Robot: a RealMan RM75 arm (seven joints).
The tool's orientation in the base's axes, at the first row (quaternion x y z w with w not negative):
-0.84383 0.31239 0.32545 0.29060
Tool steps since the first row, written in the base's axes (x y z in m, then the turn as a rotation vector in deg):
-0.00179 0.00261 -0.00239 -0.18 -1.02 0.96
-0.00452 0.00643 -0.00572 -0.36 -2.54 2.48
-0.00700 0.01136 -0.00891 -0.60 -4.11 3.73
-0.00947 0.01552 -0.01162 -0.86 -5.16 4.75
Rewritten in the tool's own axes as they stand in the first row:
-0.00020 0.00031 0.00395 -0.46 0.50 -1.24
-0.00067 0.00079 0.00967 -1.17 1.16 -3.17
-0.00148 0.00035 0.01597 -1.69 1.97 -4.94
-0.00237 0.00025 0.02145 -2.24 2.53 -6.21

